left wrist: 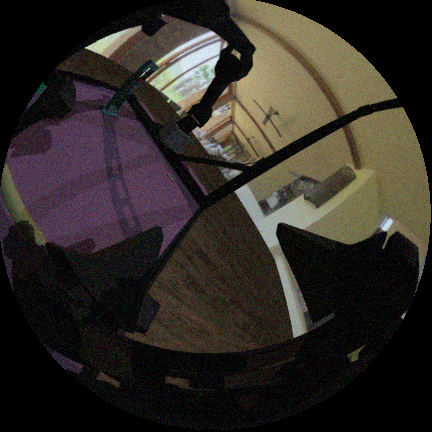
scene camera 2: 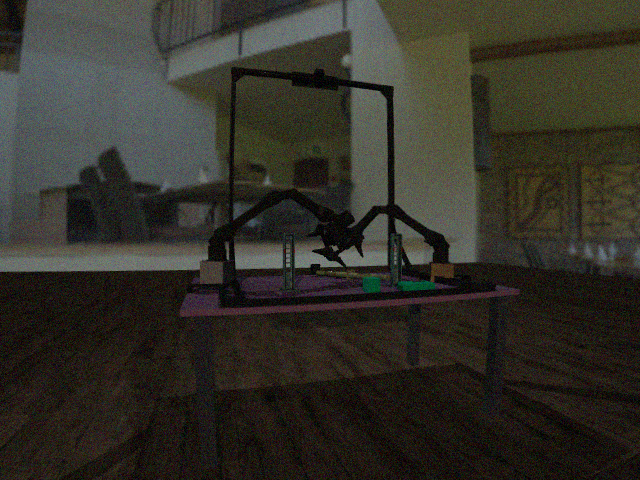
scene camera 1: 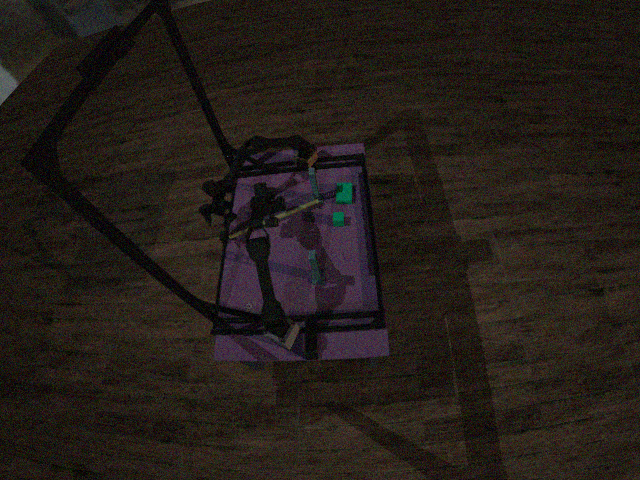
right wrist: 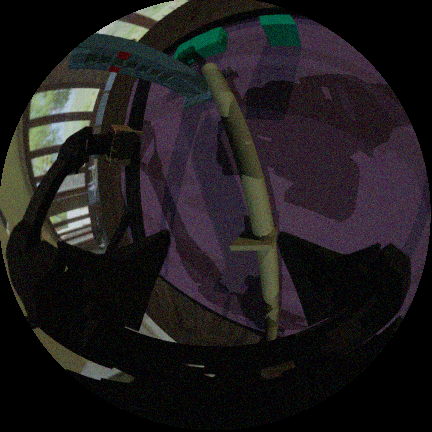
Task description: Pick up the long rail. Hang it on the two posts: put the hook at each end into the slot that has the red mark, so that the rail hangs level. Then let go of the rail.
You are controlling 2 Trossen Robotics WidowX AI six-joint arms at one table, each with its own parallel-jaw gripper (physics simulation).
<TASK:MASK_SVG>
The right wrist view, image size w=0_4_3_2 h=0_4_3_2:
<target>right gripper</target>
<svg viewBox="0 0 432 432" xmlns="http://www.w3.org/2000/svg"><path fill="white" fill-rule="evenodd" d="M20 257L20 288L38 327L70 351L108 368L115 367L136 377L136 382L122 382L102 377L99 380L65 369L72 377L102 399L127 412L167 425L203 430L238 429L277 421L310 408L340 390L372 362L402 321L400 315L379 334L375 334L400 310L410 284L410 258L391 242L381 249L380 243L374 243L360 250L342 254L288 232L279 231L277 245L294 284L307 325L310 327L283 337L257 343L231 346L203 346L162 340L136 332L139 330L148 300L167 254L170 243L168 229L163 229L101 254L79 248L61 240L57 241L57 247L43 239ZM174 370L191 373L220 374L220 385L184 383L184 379L173 377ZM293 359L295 367L281 371L279 376L261 380L260 369Z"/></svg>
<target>long rail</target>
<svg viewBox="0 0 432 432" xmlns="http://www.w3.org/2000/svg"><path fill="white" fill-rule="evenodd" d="M210 62L201 67L201 72L217 107L232 150L251 224L251 229L243 230L229 246L230 250L256 250L263 302L265 339L272 340L276 338L277 331L281 331L282 334L284 328L277 327L279 281L275 238L278 230L273 225L268 193L254 143L238 103L225 80L226 77L234 74L229 66L226 67L227 70L221 72L215 63Z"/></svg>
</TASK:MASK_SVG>
